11 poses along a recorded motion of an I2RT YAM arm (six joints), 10 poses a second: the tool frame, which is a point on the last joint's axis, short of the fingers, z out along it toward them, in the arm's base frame.
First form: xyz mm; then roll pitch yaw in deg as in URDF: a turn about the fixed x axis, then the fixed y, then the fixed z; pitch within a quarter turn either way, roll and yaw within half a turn.
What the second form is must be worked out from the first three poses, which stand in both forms.
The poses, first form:
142, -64, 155, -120.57, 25.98, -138.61
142, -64, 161, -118.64, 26.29, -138.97
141, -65, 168, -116.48, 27.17, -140.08
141, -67, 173, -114.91, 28.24, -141.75
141, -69, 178, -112.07, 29.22, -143.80
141, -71, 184, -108.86, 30.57, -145.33
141, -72, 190, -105.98, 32.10, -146.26
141, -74, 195, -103.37, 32.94, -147.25
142, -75, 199, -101.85, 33.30, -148.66
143, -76, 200, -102.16, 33.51, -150.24
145, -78, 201, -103.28, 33.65, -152.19
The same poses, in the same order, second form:
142, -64, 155, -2.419, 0.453, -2.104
142, -64, 161, -2.425, 0.459, -2.071
141, -65, 168, -2.445, 0.474, -2.033
141, -67, 173, -2.474, 0.493, -2.006
141, -69, 178, -2.510, 0.510, -1.956
141, -71, 184, -2.536, 0.534, -1.900
141, -72, 190, -2.553, 0.560, -1.850
141, -74, 195, -2.570, 0.575, -1.804
142, -75, 199, -2.595, 0.581, -1.778
143, -76, 200, -2.622, 0.585, -1.783
145, -78, 201, -2.656, 0.587, -1.803

